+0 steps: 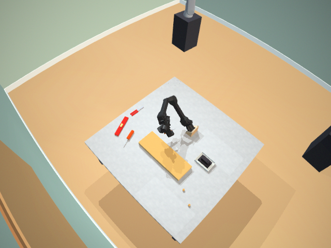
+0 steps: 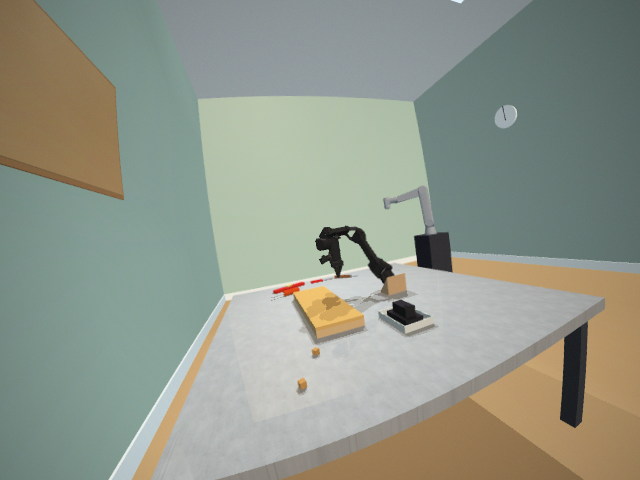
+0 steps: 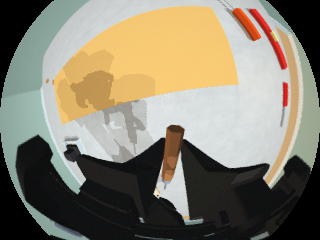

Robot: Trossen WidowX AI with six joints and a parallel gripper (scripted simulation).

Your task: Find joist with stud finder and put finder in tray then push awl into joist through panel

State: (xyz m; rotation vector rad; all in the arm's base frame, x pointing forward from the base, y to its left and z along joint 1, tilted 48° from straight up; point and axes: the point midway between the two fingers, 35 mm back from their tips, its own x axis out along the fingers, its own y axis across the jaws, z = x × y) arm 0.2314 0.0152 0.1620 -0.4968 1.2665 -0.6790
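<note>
Right now the brown-handled awl is 5 cm behind my gripper tip and 1 cm to the left of it. Round my gripper tip: black stud finder 11 cm behind, 45 cm to the left, 5 cm below; orange-handled screwdriver 31 cm ahead, 22 cm to the right, 9 cm below; white tray 11 cm behind, 43 cm to the left, 9 cm below.
</note>
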